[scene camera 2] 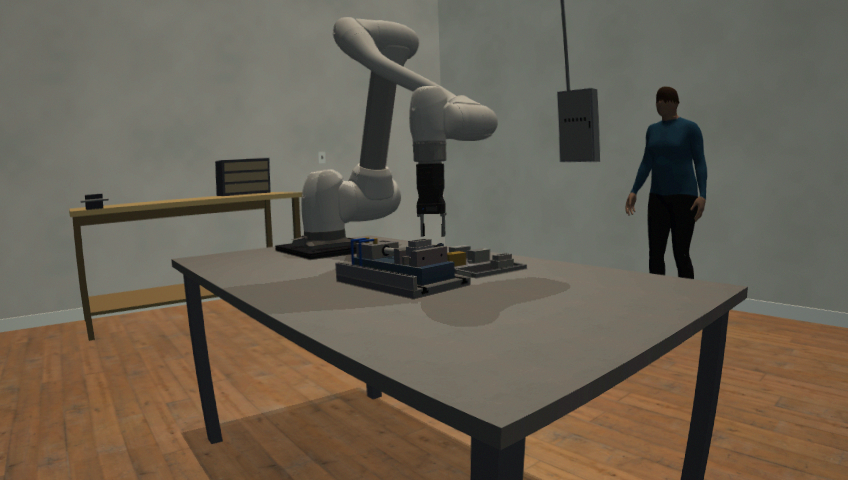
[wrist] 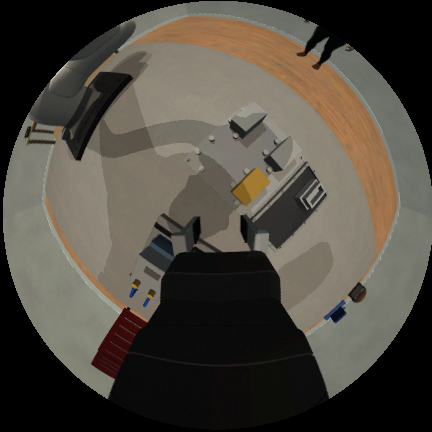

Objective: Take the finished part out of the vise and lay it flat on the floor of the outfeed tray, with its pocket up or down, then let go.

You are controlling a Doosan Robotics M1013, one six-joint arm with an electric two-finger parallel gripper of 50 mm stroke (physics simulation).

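Pixels of known places: gripper, fingertip midpoint: (scene camera 2: 433, 236) (wrist: 219, 223); arm's base, link origin: (scene camera 2: 325, 244) (wrist: 82, 109).
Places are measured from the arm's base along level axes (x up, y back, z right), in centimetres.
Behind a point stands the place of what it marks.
My gripper (scene camera 2: 432, 233) @[x 7.6, y -59.3, z -10.8 cm] (wrist: 219, 223) @[x 7.6, y -59.3, z -10.8 cm] is open and empty, pointing down. In the scene view it hangs above the vise (scene camera 2: 437, 272) @[x 2.1, y -81.1, z 1.5 cm] (wrist: 162, 248) @[x 3.6, y -57.0, z 1.1 cm], which has a blue body and grey jaws. A small grey block (scene camera 2: 419, 243) @[x 8.7, y -77.0, z 3.7 cm], apparently the finished part, shows at the top of the jaws. In the wrist view my gripper's body hides much of the vise, and I cannot make out the part there. The outfeed tray (scene camera 2: 517, 268) @[x -1.7, y -73.9, z -29.1 cm] (wrist: 280, 218) @[x -1.6, y -69.2, z -19.2 cm] is shallow with a dark floor. A grey block with a pocket-like outline (scene camera 2: 502, 259) @[x 0.7, y -70.3, z -26.6 cm] (wrist: 313, 194) @[x 0.5, y -69.3, z -27.9 cm] is in its far end.
A pegged grey plate (wrist: 225, 155) @[x -1.4, y -52.1, z -18.5 cm] beside the tray carries a yellow block (scene camera 2: 457, 257) @[x 1.1, y -60.9, z -17.7 cm] (wrist: 251, 186) @[x 2.2, y -59.3, z -17.7 cm] and two grey blocks (wrist: 248, 123) @[x 2.2, y -50.9, z -24.7 cm] (wrist: 280, 153) @[x 2.2, y -58.2, z -25.6 cm]. Blue and brass fittings (wrist: 134, 288) @[x 8.6, y -58.5, z 9.6 cm] stand at the vise's end. A person (scene camera 2: 675, 160) stands beyond the table (scene camera 2: 535, 356) @[x -2.2, y -129.3, z 14.0 cm].
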